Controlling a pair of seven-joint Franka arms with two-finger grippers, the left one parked.
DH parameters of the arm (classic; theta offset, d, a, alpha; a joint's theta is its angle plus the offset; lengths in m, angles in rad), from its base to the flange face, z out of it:
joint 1: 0 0.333 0 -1.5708
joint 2: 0 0 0 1.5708
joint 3: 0 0.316 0.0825 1.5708
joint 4: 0 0 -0.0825 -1.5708
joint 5: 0 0.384 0 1.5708
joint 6: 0 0 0.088 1.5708
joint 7: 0 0.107 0 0
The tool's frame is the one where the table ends.
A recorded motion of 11 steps. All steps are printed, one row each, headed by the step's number.
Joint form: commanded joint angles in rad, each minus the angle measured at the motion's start. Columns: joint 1, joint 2, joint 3, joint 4, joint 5, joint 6, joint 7.
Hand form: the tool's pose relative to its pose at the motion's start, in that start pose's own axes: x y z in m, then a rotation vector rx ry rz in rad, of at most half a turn. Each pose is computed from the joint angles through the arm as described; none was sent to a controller.
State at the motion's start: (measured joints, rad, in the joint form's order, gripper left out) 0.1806 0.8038 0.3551 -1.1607 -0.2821 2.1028 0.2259
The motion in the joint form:
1: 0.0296 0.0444 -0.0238 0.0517 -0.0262 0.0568 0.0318
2: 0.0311 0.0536 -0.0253 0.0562 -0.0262 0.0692 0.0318
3: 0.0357 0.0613 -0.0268 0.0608 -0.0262 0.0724 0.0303
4: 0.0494 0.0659 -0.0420 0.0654 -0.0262 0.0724 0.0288
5: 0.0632 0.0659 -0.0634 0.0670 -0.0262 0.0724 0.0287
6: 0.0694 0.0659 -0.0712 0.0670 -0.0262 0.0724 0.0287
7: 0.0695 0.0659 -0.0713 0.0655 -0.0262 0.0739 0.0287
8: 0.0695 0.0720 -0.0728 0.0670 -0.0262 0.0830 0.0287
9: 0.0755 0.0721 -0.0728 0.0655 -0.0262 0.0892 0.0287
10: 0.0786 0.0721 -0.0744 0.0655 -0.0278 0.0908 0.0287
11: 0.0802 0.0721 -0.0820 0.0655 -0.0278 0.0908 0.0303
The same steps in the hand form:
1: 0.0115 -0.0052 0.0080 -0.0138 0.0641 0.0158
2: 0.0125 -0.0054 0.0120 -0.0106 0.0712 0.0164
3: 0.0126 -0.0077 0.0157 -0.0092 0.0709 0.0125
4: 0.0124 -0.0102 0.0189 -0.0190 0.0697 0.0061
5: 0.0124 -0.0100 0.0205 -0.0349 0.0702 0.0029
6: 0.0121 -0.0109 0.0213 -0.0404 0.0698 0.0005
7: 0.0119 -0.0111 0.0219 -0.0402 0.0698 0.0000
8: 0.0123 -0.0103 0.0251 -0.0389 0.0739 0.0010
9: 0.0120 -0.0154 0.0254 -0.0361 0.0783 -0.0054
10: 0.0119 -0.0170 0.0254 -0.0377 0.0801 -0.0086
11: 0.0121 -0.0144 0.0261 -0.0441 0.0799 -0.0051

